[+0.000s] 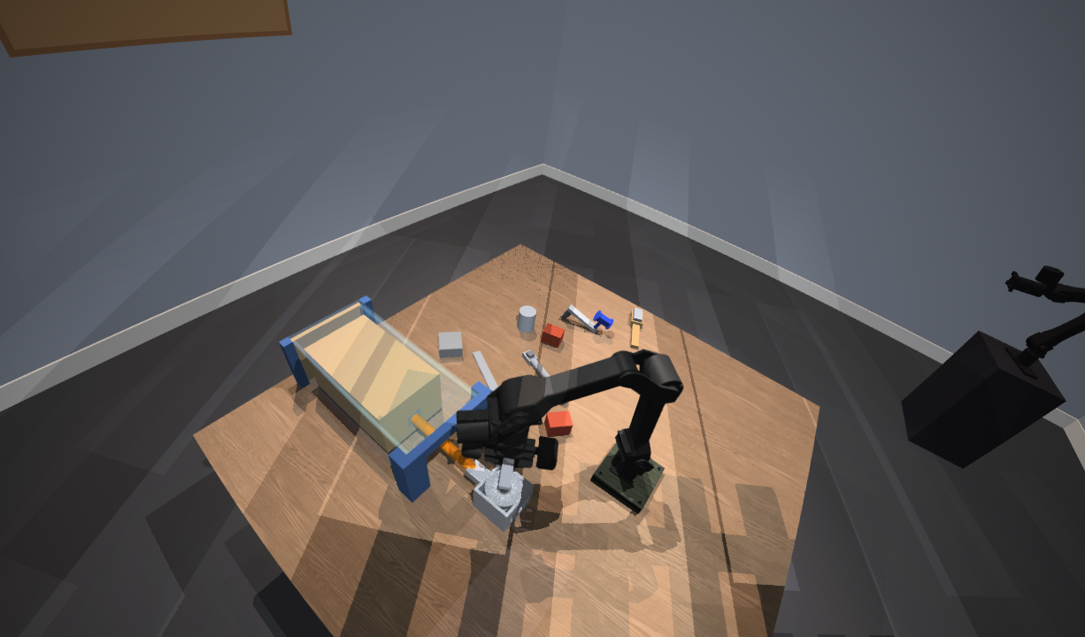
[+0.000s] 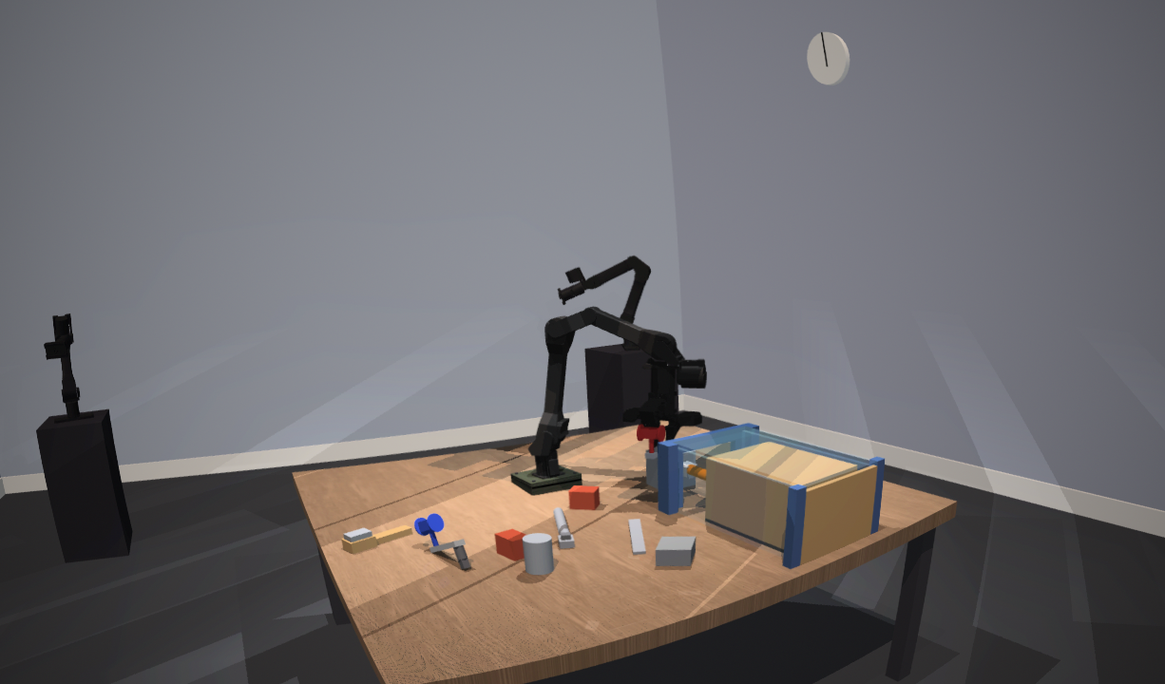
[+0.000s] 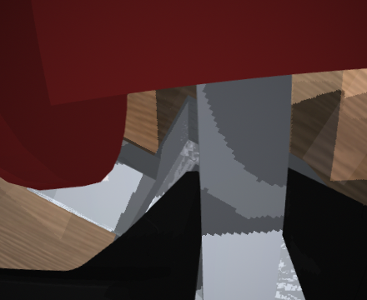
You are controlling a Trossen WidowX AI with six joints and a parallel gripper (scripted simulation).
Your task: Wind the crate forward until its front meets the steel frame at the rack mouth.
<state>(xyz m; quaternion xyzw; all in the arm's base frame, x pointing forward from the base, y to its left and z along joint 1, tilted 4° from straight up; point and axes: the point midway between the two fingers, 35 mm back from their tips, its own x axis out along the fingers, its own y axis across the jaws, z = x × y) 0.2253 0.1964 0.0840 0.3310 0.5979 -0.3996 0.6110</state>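
Now: the winch handle 10 mm ahead of my gripper tip, 10 mm to the right of it and 20 mm above it. Also, from my gripper tip: red knob: 20 mm ahead, 50 mm to the right, 50 mm above; then grey winch: 40 mm behind, 40 mm to the left, 70 mm below; then blue frame: 140 mm ahead, 30 mm to the left, 10 mm above.
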